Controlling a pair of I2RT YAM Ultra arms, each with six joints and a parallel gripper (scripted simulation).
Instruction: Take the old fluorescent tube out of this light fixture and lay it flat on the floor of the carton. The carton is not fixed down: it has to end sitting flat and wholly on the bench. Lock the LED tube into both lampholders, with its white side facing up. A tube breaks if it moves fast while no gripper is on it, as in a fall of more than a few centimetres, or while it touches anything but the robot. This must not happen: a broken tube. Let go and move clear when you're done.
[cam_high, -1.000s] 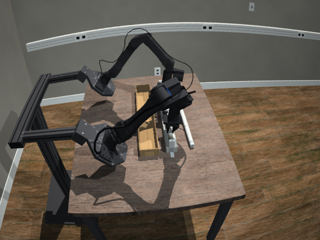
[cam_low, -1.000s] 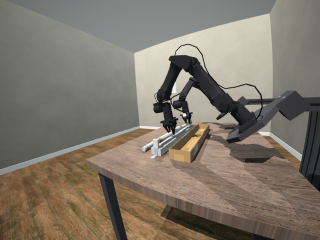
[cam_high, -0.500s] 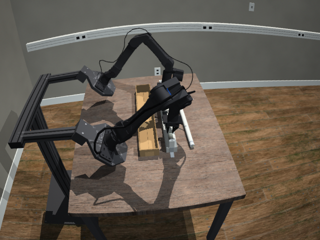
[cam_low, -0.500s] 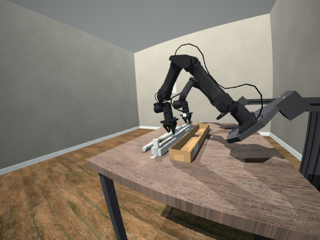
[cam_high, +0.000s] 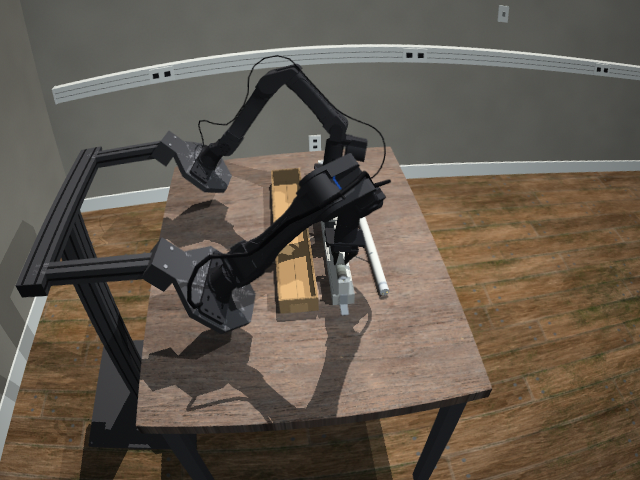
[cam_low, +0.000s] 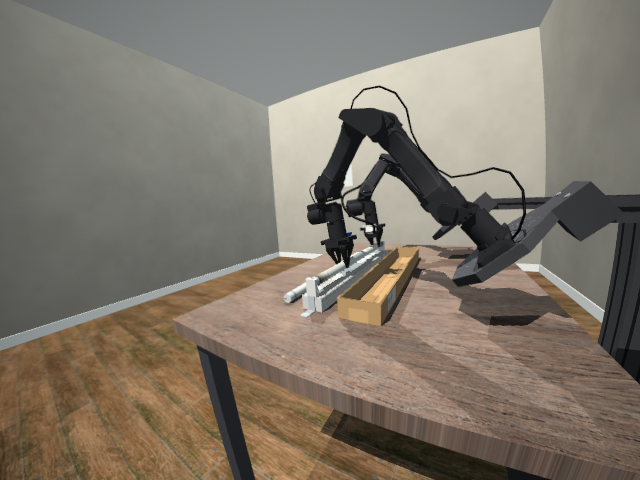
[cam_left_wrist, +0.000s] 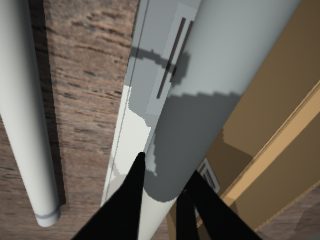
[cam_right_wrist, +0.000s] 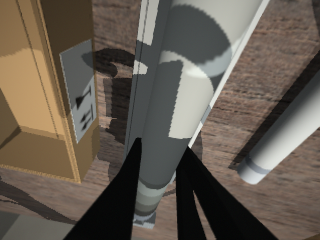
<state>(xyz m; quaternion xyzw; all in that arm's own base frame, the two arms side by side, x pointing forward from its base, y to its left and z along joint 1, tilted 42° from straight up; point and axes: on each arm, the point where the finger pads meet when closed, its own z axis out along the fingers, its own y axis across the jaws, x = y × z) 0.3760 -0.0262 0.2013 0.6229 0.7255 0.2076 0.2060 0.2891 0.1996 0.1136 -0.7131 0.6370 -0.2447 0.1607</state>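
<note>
Right now my left hand is 140 mm past the carton, 100 mm to the left of it and 40 mm above it. Round my left hand: old fluorescent tube 20 mm behind, 120 mm to the right; light fixture 20 mm behind, 120 mm to the right, 20 mm below; LED tube 90 mm ahead, 130 mm to the right, 60 mm below.
</note>
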